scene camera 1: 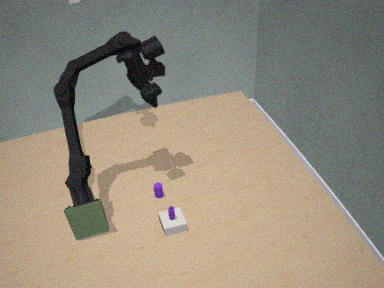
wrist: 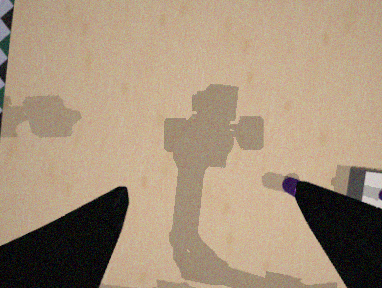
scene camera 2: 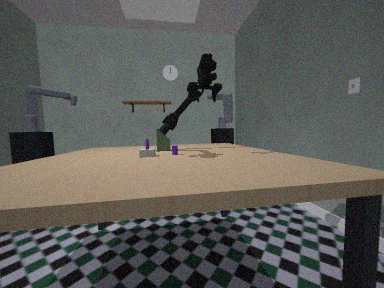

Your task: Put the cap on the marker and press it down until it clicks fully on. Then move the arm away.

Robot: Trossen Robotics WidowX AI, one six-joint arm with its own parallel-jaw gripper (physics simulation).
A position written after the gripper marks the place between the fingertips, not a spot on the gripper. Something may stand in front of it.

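Note:
The gripper (scene camera 1: 151, 100) is visible in the scene, and the wrist view too has the gripper (wrist: 211, 191) in its frame.

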